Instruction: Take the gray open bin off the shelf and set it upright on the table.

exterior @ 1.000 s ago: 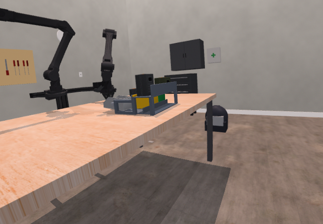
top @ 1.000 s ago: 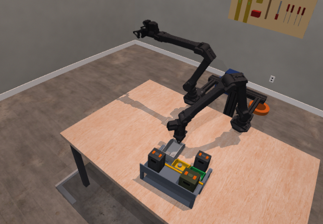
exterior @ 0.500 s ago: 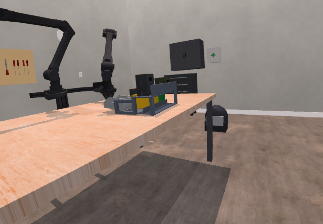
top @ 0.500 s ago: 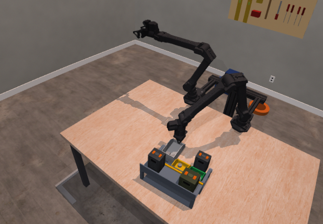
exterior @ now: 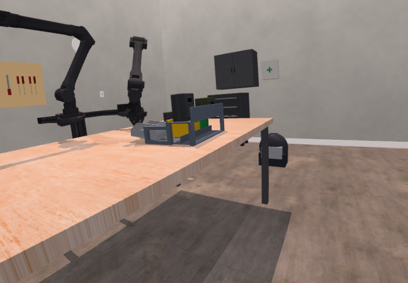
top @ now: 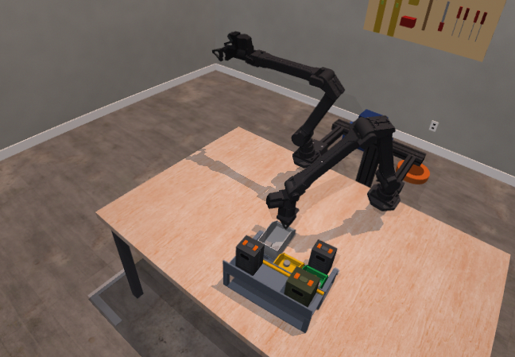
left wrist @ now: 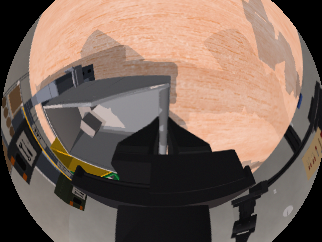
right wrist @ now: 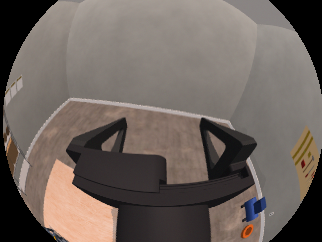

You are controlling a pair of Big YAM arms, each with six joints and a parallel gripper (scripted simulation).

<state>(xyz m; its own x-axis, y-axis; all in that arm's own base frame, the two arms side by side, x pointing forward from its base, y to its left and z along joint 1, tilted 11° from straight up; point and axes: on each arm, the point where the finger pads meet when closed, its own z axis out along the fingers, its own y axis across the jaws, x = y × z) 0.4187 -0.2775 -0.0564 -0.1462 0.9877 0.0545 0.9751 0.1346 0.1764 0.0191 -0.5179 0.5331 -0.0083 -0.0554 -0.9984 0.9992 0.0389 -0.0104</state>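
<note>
The gray open bin lies 8 cm ahead of my left hand and 1 cm to the left of it. From my left hand the other things lie so: yellow bin (19 cm ahead, 14 cm to the left, 2 cm below); then gray shelf (22 cm ahead, 15 cm to the left, 1 cm above); then green bin (17 cm ahead, 26 cm to the left, 2 cm below).
</note>
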